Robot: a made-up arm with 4 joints. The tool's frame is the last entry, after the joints. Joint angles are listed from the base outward.
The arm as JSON. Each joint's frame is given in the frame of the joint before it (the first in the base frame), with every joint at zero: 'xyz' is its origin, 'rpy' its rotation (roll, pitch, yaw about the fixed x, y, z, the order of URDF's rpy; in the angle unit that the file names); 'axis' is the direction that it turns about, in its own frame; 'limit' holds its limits. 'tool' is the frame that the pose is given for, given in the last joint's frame.
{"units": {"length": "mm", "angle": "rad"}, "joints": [
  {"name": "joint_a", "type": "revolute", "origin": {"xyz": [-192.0, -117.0, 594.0], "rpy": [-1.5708, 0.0, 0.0]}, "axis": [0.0, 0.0, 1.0], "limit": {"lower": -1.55, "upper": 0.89}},
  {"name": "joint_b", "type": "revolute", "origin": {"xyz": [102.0, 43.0, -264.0], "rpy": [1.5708, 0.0, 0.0]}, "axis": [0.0, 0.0, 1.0], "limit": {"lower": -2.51, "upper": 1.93}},
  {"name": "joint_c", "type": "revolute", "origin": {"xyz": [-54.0, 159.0, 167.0], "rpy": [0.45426, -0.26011, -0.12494]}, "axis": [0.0, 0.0, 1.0], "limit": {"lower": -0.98, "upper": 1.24}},
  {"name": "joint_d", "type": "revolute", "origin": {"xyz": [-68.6, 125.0, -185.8], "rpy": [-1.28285, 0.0, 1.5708]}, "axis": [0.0, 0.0, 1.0], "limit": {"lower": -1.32, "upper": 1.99}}
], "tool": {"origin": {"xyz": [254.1, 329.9, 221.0], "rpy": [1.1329, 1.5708, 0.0]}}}
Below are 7 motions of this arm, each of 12 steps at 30 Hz.
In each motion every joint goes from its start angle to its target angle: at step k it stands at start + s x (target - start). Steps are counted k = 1, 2, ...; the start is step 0. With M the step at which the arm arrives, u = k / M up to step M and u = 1 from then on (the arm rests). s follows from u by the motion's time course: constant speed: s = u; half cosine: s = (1 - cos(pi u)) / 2; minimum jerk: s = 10 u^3 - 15 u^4 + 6 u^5.
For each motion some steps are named. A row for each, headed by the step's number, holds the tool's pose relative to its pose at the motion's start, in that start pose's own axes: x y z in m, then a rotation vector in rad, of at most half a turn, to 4 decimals.
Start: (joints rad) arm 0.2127 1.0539 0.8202 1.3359
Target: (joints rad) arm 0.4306 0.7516 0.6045 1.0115
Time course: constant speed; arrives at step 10
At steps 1, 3, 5, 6, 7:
1: 0.0024 0.0055 0.0312 0.0527 0.0547 0.0018
3: 0.0137 0.0122 0.0944 0.1589 0.1642 0.0023
5: 0.0337 0.0128 0.1573 0.2655 0.2738 -0.0014
6: 0.0470 0.0109 0.1881 0.3188 0.3287 -0.0048
7: 0.0624 0.0075 0.2181 0.3720 0.3838 -0.0092

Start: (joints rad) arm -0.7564 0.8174 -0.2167 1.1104
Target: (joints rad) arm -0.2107 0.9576 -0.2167 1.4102
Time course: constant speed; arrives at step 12
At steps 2, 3, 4, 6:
2: -0.0381 -0.0344 0.0081 0.0022 0.0091 0.0776
3: -0.0557 -0.0528 0.0119 0.0040 0.0120 0.1161
4: -0.0723 -0.0718 0.0154 0.0062 0.0138 0.1543
6: -0.1023 -0.1115 0.0214 0.0123 0.0140 0.2301

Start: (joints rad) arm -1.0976 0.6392 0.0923 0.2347
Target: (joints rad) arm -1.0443 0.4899 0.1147 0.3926
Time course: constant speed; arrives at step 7
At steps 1, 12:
1: 0.0116 0.0006 -0.0041 -0.0193 0.0094 -0.0168
12: 0.0760 -0.0037 -0.0304 -0.1376 0.0761 -0.1117

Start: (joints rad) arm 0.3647 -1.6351 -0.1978 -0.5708
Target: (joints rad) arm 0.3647 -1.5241 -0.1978 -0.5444
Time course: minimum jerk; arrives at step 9
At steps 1, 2, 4, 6, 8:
1: -0.0010 -0.0004 0.0001 -0.0004 0.0007 0.0010
2: -0.0064 -0.0029 0.0004 -0.0027 0.0049 0.0069
4: -0.0332 -0.0157 0.0024 -0.0142 0.0253 0.0358
6: -0.0654 -0.0324 0.0057 -0.0283 0.0500 0.0717
8: -0.0815 -0.0413 0.0077 -0.0354 0.0624 0.0898

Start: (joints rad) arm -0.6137 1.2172 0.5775 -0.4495
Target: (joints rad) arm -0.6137 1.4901 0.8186 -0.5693
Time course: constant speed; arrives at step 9
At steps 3, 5, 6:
3: -0.1007 -0.0375 0.0199 0.0343 0.0231 0.1639
5: -0.1634 -0.0708 0.0345 0.0578 0.0403 0.2730
6: -0.1932 -0.0898 0.0420 0.0696 0.0495 0.3274

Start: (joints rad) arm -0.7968 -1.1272 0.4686 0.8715
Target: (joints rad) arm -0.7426 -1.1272 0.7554 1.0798
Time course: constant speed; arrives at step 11
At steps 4, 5, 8, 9, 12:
4: -0.0064 -0.0275 -0.0737 -0.1172 -0.0923 0.0370
5: -0.0064 -0.0353 -0.0915 -0.1462 -0.1159 0.0454
8: -0.0027 -0.0609 -0.1431 -0.2324 -0.1878 0.0684
9: -0.0002 -0.0700 -0.1596 -0.2608 -0.2121 0.0754
12: 0.0065 -0.0891 -0.1913 -0.3172 -0.2615 0.0882

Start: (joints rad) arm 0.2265 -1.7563 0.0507 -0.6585
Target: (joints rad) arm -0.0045 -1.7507 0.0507 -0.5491
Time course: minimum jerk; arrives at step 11
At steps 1, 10, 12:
1: 0.0000 0.0006 0.0009 0.0008 0.0002 -0.0001
10: 0.0037 0.0777 0.1423 0.1187 0.0268 -0.0168
12: 0.0037 0.0781 0.1433 0.1195 0.0270 -0.0169

